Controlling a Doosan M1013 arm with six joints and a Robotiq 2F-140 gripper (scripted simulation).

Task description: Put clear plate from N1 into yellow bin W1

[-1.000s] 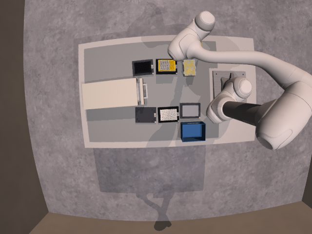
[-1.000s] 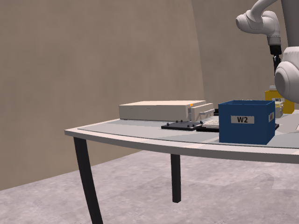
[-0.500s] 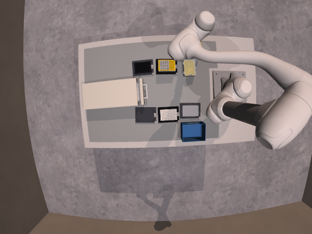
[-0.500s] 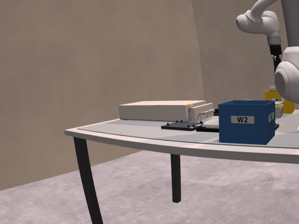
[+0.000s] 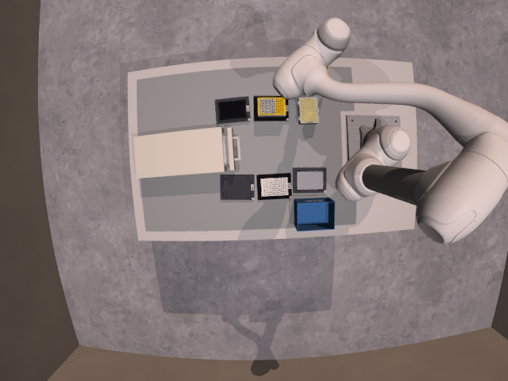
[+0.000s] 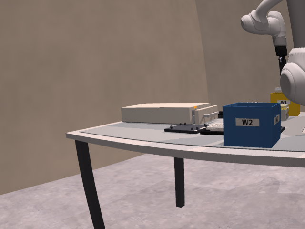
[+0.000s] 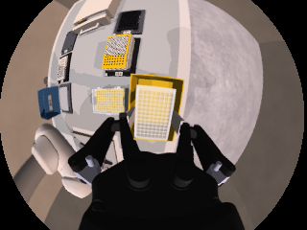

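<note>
Right now my hand is 13 cm above the yellow bin W1. From my hand the other things lie so: yellow rack (16 cm ahead, 14 cm to the left, 11 cm below); then clear plate (2 cm below); then black plate (35 cm ahead, 16 cm to the left, 15 cm below).
</note>
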